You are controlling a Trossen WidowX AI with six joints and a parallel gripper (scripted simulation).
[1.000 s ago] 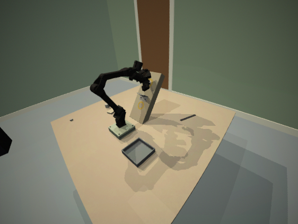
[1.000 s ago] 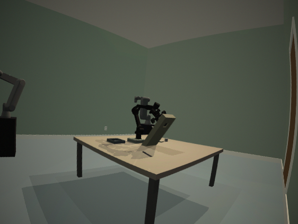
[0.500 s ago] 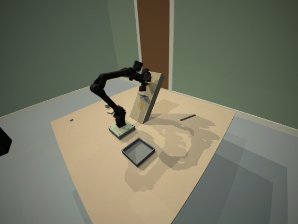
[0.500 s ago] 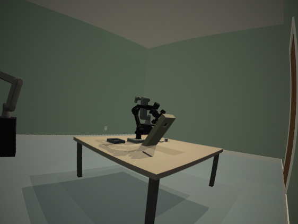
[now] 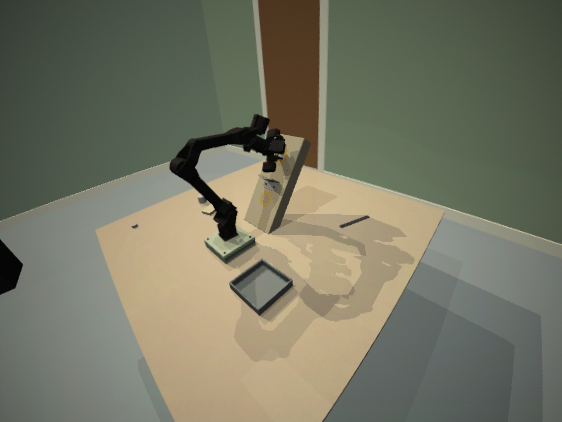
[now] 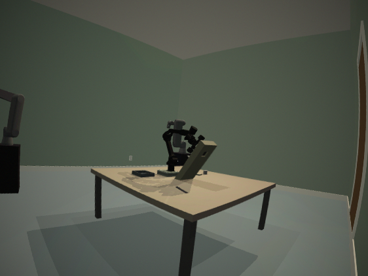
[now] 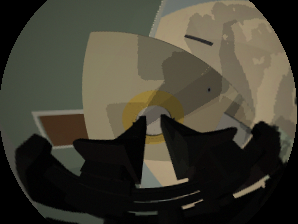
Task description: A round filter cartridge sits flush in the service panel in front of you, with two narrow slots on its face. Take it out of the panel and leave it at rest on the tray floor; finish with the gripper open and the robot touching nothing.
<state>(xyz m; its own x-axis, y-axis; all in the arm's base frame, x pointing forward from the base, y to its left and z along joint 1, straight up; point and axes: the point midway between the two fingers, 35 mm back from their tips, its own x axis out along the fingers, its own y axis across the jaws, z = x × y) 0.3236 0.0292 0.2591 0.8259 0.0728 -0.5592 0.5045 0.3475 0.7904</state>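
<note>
Right now the round filter cartridge is 1 cm ahead of my gripper tip and 1 cm below it. Round my gripper tip: dark square tray (39 cm behind, 32 cm to the right, 27 cm below); grey block (30 cm behind, 40 cm to the left, 26 cm below).
</note>
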